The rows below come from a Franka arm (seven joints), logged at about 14 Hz.
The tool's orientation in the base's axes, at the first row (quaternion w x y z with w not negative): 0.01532 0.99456 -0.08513 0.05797
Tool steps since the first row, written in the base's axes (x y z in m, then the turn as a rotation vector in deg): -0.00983 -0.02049 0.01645 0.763 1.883 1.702; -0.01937 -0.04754 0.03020 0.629 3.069 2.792; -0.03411 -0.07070 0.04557 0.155 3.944 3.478; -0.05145 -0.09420 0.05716 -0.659 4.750 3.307; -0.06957 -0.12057 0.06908 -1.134 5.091 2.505; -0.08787 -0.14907 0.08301 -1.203 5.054 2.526
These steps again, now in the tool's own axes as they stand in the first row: -0.00425 0.02220 -0.01661 0.632 -1.950 -1.680; -0.00743 0.05077 -0.03025 0.431 -3.073 -2.825; -0.01617 0.07642 -0.04623 -0.099 -3.840 -3.595; -0.02783 0.10277 -0.05875 -1.051 -4.498 -3.549; -0.03975 0.13209 -0.07156 -1.668 -4.769 -2.820; -0.05124 0.16359 -0.08630 -1.726 -4.720 -2.847
